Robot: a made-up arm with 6 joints. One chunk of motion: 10 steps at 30 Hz.
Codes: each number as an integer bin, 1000 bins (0 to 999) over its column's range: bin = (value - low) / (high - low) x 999, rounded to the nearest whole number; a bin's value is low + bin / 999 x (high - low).
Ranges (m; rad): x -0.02..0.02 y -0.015..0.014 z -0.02..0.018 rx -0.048..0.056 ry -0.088..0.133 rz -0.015..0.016
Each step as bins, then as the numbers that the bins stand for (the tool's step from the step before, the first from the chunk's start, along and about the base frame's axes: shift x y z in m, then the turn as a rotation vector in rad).
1 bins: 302 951 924 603 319 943
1 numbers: -0.00791 0.01261 0.01515 0.01477 -0.01743 0.01426
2 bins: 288 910 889 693 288 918
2 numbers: -0.00847 0.01142 0.01382 0.02414 -0.02429 0.01349
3 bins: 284 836 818 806 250 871
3 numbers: -0.00863 0.00927 0.01112 0.03591 -0.03269 0.01203
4 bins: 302 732 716 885 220 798
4 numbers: -0.00791 0.00625 0.00724 0.04413 -0.03933 0.00976
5 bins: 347 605 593 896 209 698
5 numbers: -0.00611 0.00256 0.00256 0.04528 -0.04176 0.00666
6 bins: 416 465 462 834 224 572
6 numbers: -0.00334 -0.00150 -0.00243 0.03882 -0.03845 0.00275
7 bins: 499 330 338 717 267 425
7 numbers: -0.00002 -0.00542 -0.00714 0.02664 -0.02893 -0.00181
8 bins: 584 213 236 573 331 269
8 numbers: 0.00338 -0.00882 -0.01102 0.01165 -0.01478 -0.00665
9 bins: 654 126 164 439 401 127
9 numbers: 0.00619 -0.01134 -0.01376 -0.00230 0.00071 -0.01106
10 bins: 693 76 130 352 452 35
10 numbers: 0.00775 -0.01279 -0.01506 -0.01136 0.01199 -0.01391
